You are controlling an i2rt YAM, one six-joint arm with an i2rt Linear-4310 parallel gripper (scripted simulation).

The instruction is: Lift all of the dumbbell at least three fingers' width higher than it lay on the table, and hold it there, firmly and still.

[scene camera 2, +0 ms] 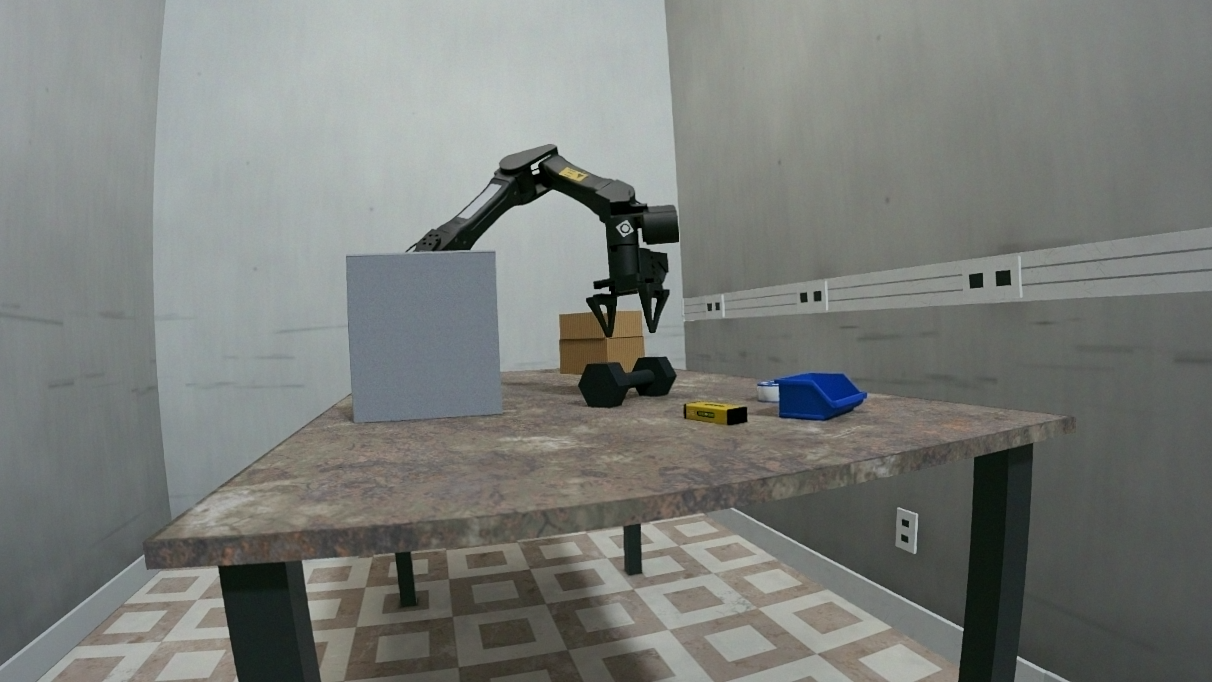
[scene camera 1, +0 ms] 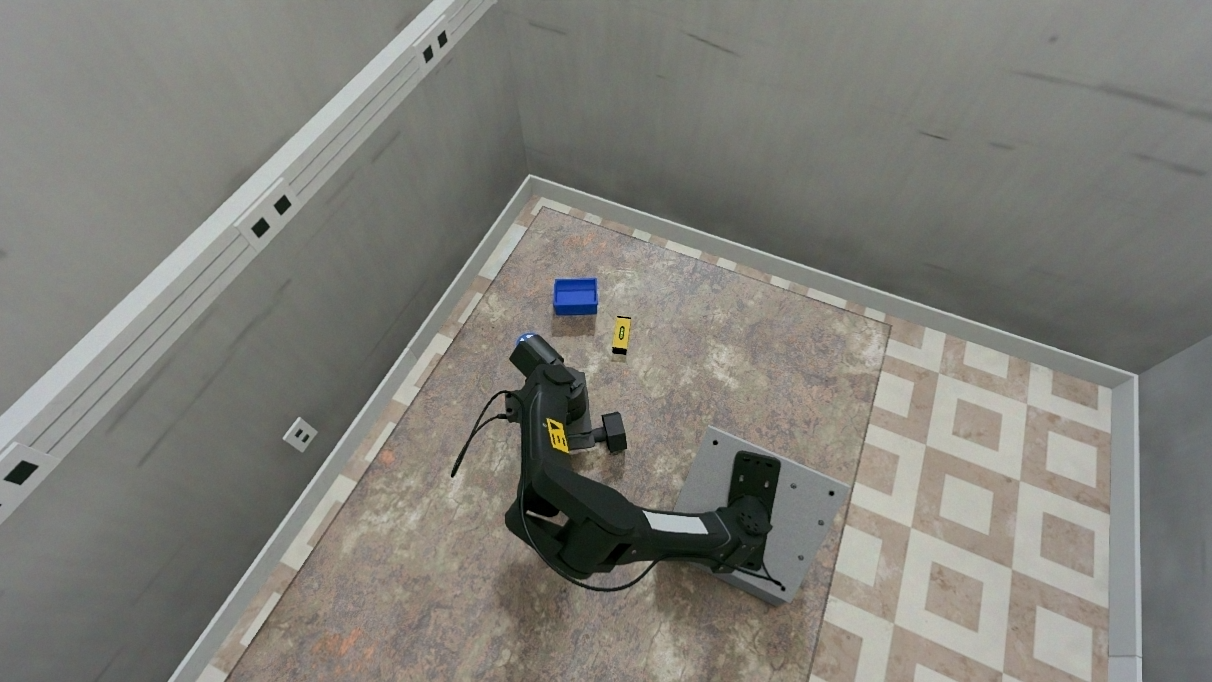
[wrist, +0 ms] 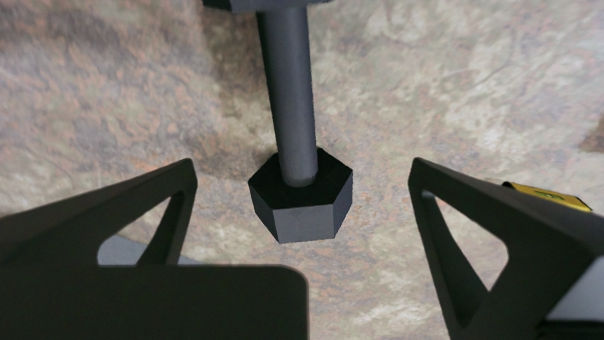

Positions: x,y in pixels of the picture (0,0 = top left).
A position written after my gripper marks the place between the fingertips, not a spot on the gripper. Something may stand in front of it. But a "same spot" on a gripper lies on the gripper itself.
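Labels:
My gripper: visible in scene camera 1 (pixel 573 424), scene camera 2, wrist view. Same spot on the gripper: (wrist: pixel 58 280) and (scene camera 2: pixel 619 296). Black dumbbell: visible in scene camera 2 (pixel 603 385), scene camera 1, wrist view. Same spot on the dumbbell: (scene camera 1: pixel 614 434) and (wrist: pixel 277 223).

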